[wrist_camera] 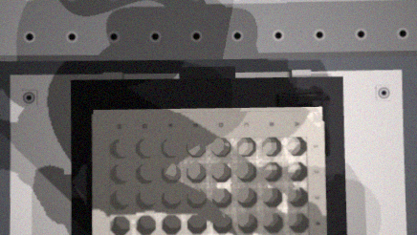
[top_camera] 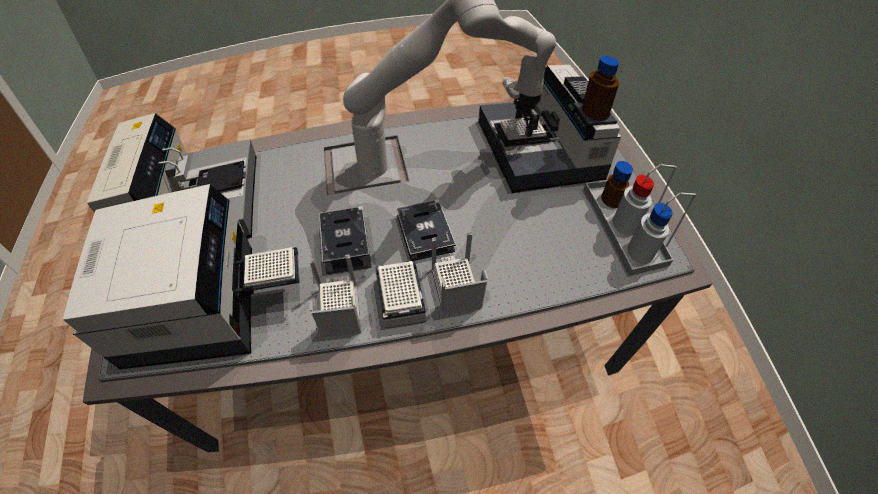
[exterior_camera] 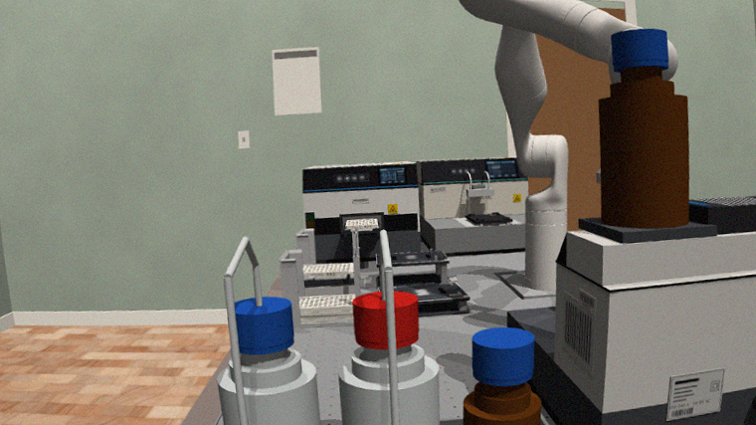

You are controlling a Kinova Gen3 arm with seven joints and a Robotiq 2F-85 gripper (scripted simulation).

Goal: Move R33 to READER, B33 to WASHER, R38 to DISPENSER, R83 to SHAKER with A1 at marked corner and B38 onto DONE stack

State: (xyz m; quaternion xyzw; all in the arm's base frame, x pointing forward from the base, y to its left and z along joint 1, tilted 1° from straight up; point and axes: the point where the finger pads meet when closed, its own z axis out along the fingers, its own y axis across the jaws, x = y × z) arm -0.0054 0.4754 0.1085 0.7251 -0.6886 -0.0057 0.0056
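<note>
My gripper is now 30 mm above the dispenser nest. From my hand the other things lie so: recovery nest N6: 290 mm ahead, 350 mm to the right, 80 mm below; then bottle tray: 360 mm ahead, 240 mm to the left, 110 mm below; then brown bottle: 100 mm ahead, 180 mm to the left, 180 mm above.
</note>
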